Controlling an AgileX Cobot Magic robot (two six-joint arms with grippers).
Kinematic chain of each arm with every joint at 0, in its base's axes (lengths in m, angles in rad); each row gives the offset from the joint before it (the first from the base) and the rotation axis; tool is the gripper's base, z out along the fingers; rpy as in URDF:
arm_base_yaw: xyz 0 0 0.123 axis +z
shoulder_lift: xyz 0 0 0 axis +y
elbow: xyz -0.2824 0 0.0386 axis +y
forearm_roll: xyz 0.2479 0 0.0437 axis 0.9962 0 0.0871
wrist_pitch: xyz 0 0 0 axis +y
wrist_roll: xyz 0.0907 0 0.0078 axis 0.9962 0 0.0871
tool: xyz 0 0 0 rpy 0 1.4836 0
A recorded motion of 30 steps. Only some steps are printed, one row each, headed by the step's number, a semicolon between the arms.
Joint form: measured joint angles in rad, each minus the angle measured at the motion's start. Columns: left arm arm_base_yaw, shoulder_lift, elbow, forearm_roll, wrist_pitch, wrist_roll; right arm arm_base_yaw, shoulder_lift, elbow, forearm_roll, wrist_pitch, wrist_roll.
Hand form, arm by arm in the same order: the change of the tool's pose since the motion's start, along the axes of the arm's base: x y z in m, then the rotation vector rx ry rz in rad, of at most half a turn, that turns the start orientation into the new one. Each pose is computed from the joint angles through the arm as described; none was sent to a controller.
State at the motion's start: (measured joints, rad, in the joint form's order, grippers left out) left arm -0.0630 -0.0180 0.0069 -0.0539 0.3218 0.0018; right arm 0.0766 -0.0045 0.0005 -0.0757 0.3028 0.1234
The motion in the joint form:
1: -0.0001 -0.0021 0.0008 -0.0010 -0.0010 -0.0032; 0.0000 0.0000 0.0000 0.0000 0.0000 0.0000
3: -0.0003 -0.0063 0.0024 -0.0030 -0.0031 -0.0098; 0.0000 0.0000 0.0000 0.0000 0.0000 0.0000
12: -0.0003 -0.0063 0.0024 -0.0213 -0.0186 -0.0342; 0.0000 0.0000 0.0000 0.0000 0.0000 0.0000
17: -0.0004 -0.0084 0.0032 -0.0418 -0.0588 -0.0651; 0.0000 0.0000 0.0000 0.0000 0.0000 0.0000
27: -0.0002 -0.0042 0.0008 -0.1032 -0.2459 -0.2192; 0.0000 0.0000 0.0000 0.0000 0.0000 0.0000
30: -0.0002 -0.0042 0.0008 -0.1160 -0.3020 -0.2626; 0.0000 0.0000 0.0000 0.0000 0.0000 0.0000
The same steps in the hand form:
1: -0.0001 0.0000 -0.0001 -0.0043 -0.0020 0.0006; 0.0000 0.0000 0.0000 0.0000 0.0000 0.0000
3: -0.0003 -0.0001 -0.0002 -0.0130 -0.0060 0.0017; 0.0000 0.0000 0.0000 0.0000 0.0000 0.0000
12: 0.0000 -0.0005 0.0012 -0.0560 -0.0183 0.0059; 0.0000 0.0000 0.0000 0.0000 0.0000 0.0000
17: 0.0005 -0.0008 0.0047 -0.1097 -0.0556 0.0121; 0.0000 0.0000 0.0000 0.0000 0.0000 0.0000
27: 0.0020 0.0003 0.0222 -0.3381 -0.2220 0.0368; 0.0000 0.0000 0.0000 0.0000 0.0000 0.0000
30: 0.0018 0.0011 0.0273 -0.3989 -0.2730 0.0403; 0.0000 0.0000 0.0000 0.0000 0.0000 0.0000

